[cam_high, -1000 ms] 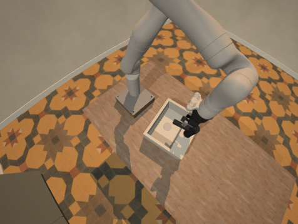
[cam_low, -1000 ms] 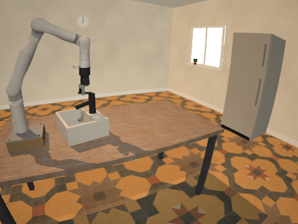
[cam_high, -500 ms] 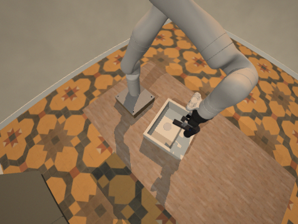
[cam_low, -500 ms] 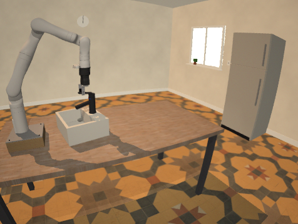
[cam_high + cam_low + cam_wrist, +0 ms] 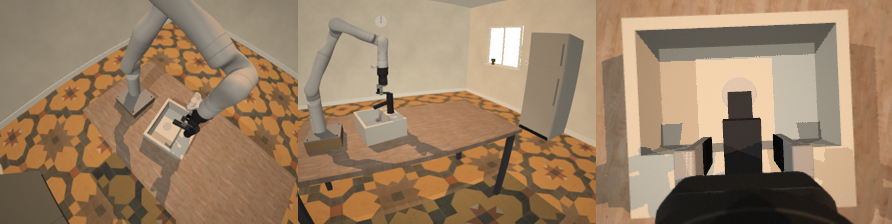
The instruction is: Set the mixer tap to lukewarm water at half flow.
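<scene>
The black lever lies 2 cm ahead of my hand and 1 cm below it. Round my hand: sink basin 5 cm behind, 1 cm to the right, 25 cm below; black mixer tap 5 cm ahead, 1 cm to the left, 6 cm below.
</scene>
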